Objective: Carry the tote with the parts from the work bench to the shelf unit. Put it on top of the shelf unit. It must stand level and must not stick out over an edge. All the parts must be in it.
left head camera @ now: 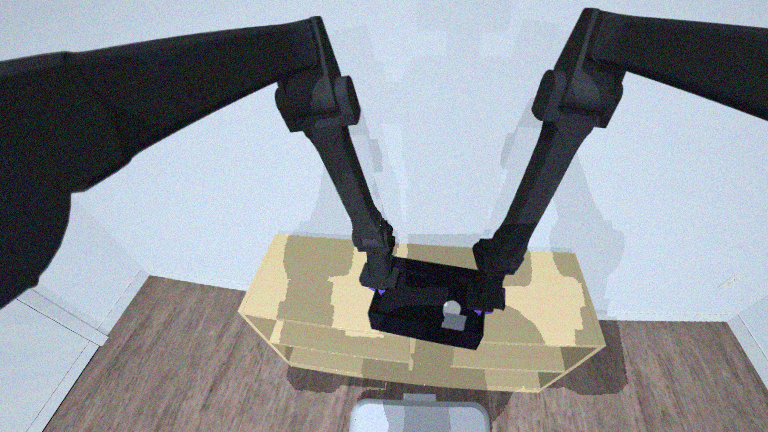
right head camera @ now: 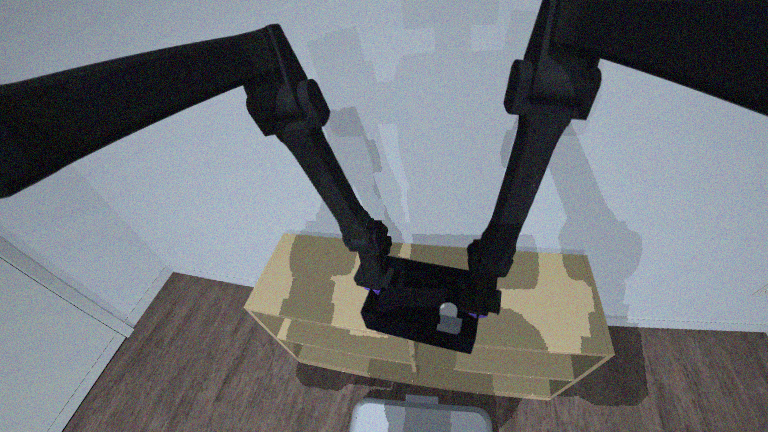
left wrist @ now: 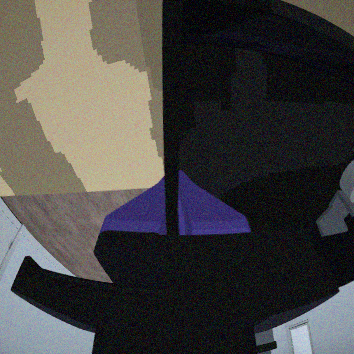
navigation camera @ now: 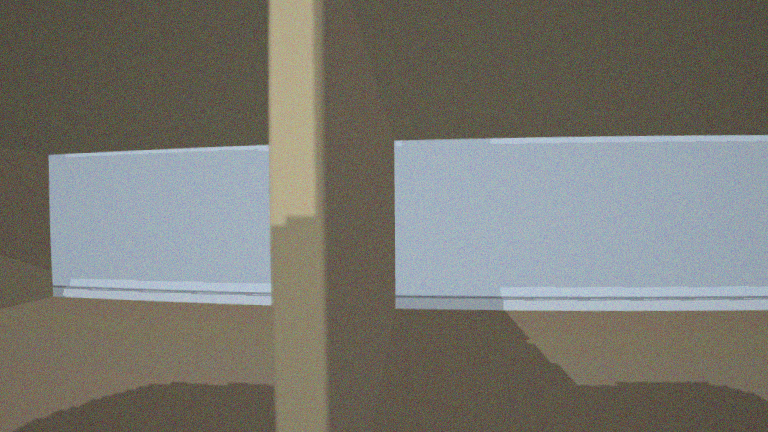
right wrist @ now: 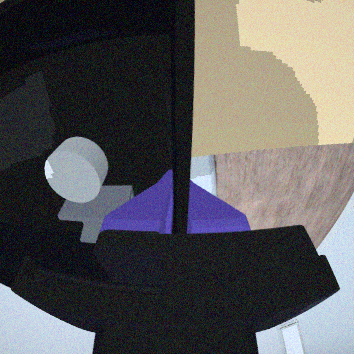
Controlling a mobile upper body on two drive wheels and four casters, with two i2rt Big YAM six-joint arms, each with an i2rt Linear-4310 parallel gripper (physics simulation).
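Frame: origin at the left arm's base, x ahead, y left, z up, level; centimetres.
Seen in the pictures: left gripper, between the fingertips: [left head camera: 380,293] [right head camera: 378,293]; right gripper, between the fingertips: [left head camera: 479,313].
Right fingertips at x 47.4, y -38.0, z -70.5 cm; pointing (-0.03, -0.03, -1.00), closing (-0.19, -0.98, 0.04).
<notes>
A point is followed by its place in that frame.
The black tote [left head camera: 429,309] {x 49.8, y -23.7, z -72.9 cm} is on or just above the tan shelf unit's top [left head camera: 537,306] {x 54.3, y -60.4, z -80.0 cm}, near its front edge and turned a little; I cannot tell whether it touches. A grey cylinder [right wrist: 75,173] {x 49.4, y -30.8, z -70.4 cm} and a grey block [right wrist: 95,211] {x 46.2, y -31.3, z -69.4 cm} lie inside the tote. My left gripper [left head camera: 380,290] {x 53.8, y -8.9, z -70.6 cm} is shut on the tote's left wall, which runs as a thin black strip between the purple fingertips [left wrist: 172,204] {x 53.8, y -8.9, z -70.6 cm}. My right gripper [left head camera: 483,311] {x 47.4, y -38.0, z -70.5 cm} is shut on the right wall in the same way [right wrist: 180,207] {x 51.9, y -38.8, z -63.1 cm}. Both grippers [right head camera: 373,290] {x 53.8, y -8.9, z -70.6 cm} [right head camera: 475,314] {x 47.4, y -38.0, z -70.5 cm} also show in the right head view.
The shelf unit stands against a pale wall on a wooden floor. My grey base [left head camera: 418,416] {x 26.2, y -22.0, z -115.0 cm} is right in front of it. In the navigation view a tan upright post [navigation camera: 292,214] {x 44.3, y -18.8, z -118.5 cm} fills the middle, with the wall seen through open compartments either side.
</notes>
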